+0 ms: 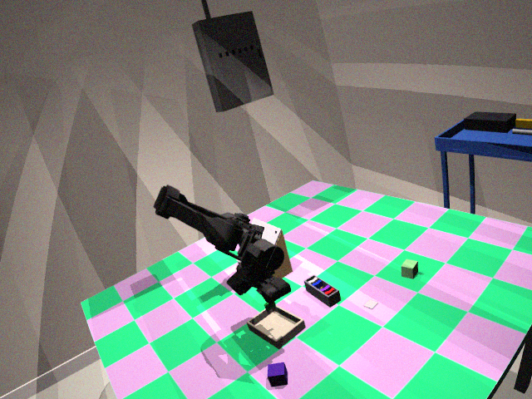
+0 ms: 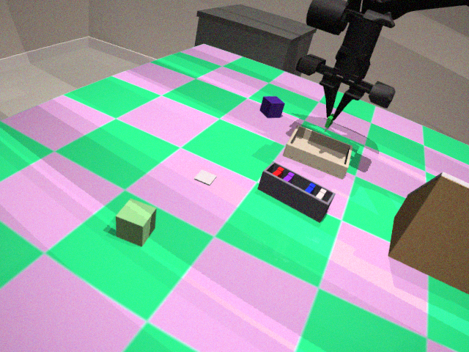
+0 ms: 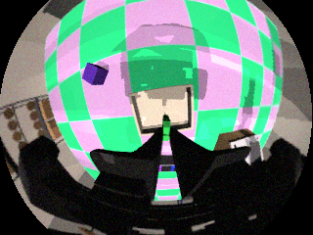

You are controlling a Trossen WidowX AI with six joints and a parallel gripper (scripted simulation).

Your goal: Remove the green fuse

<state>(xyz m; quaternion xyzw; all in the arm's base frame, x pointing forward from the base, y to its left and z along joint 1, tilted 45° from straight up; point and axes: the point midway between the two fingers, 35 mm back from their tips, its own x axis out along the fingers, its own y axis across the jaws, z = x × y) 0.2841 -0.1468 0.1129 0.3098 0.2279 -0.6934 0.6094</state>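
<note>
My gripper tip is 10 mm above the green fuse. The rest, counted from my gripper tip: purple cube (150 mm ahead, 120 mm to the right, 70 mm below); then olive cube (390 mm to the left, 180 mm ahead, 70 mm below); then grey plate (220 mm to the left, 160 mm ahead, 90 mm below).
</note>
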